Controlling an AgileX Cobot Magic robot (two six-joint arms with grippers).
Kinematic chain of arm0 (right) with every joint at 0, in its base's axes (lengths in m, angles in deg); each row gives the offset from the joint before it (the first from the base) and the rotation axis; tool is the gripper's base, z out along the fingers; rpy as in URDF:
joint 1: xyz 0 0 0.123 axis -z
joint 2: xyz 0 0 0 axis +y
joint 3: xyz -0.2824 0 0.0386 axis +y
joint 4: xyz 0.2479 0 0.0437 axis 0.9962 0 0.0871
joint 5: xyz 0 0 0 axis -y
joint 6: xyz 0.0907 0 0.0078 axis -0.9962 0 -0.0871
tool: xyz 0 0 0 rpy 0 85 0
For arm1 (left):
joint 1: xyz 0 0 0.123 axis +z
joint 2: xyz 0 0 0 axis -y
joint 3: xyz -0.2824 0 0.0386 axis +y
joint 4: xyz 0.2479 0 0.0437 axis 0.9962 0 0.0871
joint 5: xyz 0 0 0 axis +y
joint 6: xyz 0.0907 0 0.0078 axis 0.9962 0 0.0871
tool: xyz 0 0 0 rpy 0 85 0
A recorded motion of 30 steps. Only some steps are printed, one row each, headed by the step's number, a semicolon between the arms.
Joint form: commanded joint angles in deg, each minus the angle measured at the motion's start. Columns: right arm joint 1, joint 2, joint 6, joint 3, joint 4, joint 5; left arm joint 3, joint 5, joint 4, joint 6, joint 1, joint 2.
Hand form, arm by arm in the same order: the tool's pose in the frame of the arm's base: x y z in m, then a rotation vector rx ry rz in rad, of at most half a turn. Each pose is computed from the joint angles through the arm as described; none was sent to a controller.
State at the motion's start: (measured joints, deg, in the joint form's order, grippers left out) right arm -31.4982 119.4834 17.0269 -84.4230 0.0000 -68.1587; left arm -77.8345 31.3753 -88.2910 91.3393 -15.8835 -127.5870
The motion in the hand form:
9: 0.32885 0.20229 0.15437 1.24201 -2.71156 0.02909; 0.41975 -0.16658 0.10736 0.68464 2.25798 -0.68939
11: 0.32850 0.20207 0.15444 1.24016 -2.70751 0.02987; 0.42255 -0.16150 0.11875 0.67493 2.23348 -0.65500
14: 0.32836 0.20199 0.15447 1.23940 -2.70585 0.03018; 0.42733 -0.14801 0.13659 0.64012 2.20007 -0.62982
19: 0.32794 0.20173 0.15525 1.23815 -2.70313 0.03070; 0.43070 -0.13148 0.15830 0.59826 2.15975 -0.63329
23: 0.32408 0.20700 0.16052 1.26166 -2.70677 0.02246; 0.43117 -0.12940 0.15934 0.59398 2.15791 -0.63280
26: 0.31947 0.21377 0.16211 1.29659 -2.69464 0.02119; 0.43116 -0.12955 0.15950 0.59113 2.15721 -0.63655
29: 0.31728 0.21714 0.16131 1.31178 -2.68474 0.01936; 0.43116 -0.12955 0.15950 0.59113 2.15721 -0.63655
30: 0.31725 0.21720 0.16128 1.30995 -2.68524 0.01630; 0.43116 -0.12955 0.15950 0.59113 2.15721 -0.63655
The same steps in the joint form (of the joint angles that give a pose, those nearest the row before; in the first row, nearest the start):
9: -0.10 -0.06 0.60 -0.14 0.00 -1.16; 0.35 -2.15 2.24 0.09 -0.11 0.60
11: -0.10 -0.07 0.60 -0.14 0.00 -1.42; 0.35 -3.21 2.24 0.54 0.42 2.11
14: -0.10 -0.07 0.60 -0.14 0.00 -1.53; 0.35 -3.32 2.24 0.54 2.21 4.39
19: -0.10 -0.17 0.60 -0.14 0.00 -1.80; 0.35 -1.83 2.24 -0.07 4.63 7.08
23: -1.00 -0.96 0.60 -0.14 0.33 -1.80; 0.35 -1.69 2.24 -0.06 4.93 7.20
26: -2.20 -1.19 0.85 -0.14 0.43 -1.81; 0.36 -1.59 2.05 -0.06 4.93 7.21
29: -2.77 -1.07 1.02 -0.14 0.55 -1.80; 0.36 -1.59 2.05 -0.06 4.93 7.21
30: -2.75 -1.07 1.02 -0.14 0.68 -1.80; 0.36 -1.59 2.05 -0.06 4.93 7.21

